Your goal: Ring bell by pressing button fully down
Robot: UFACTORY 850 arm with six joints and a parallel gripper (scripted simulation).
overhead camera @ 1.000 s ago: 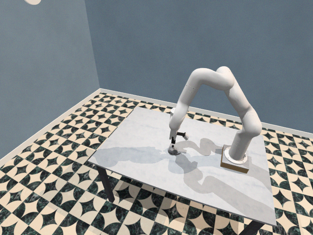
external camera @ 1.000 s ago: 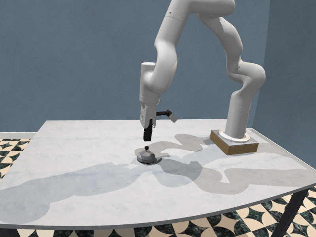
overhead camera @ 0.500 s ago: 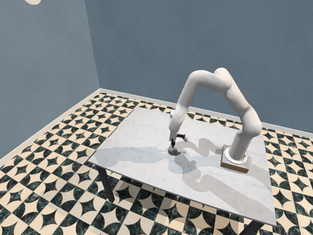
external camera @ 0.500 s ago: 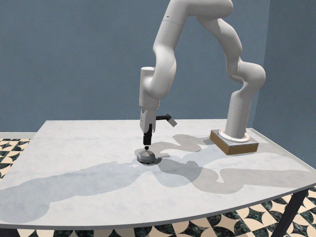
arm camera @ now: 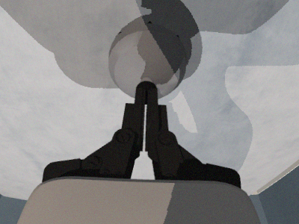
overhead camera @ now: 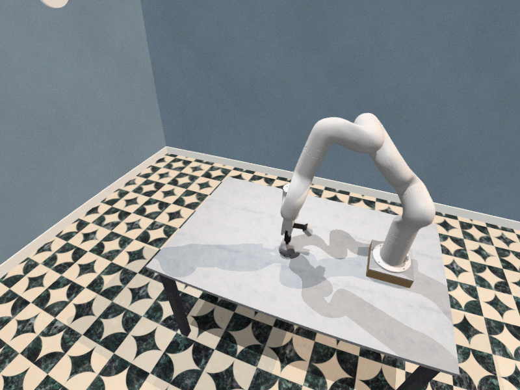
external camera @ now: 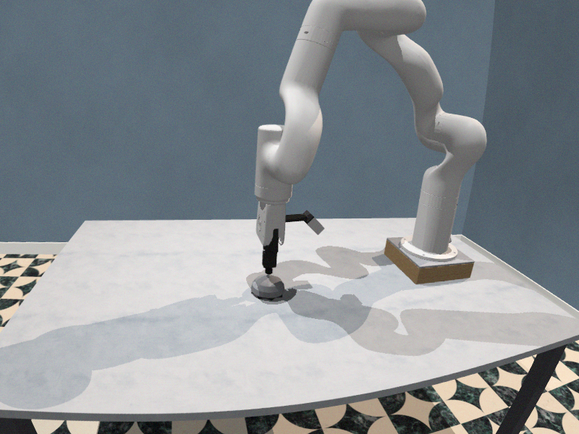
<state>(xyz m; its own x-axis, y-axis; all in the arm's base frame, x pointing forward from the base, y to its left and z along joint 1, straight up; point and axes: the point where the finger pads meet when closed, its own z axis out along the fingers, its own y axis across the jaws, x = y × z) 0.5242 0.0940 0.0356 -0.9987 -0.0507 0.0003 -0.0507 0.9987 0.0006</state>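
Right now my hand is 4 cm above the black button. From my hand the other things lie so: bell (5 cm below).
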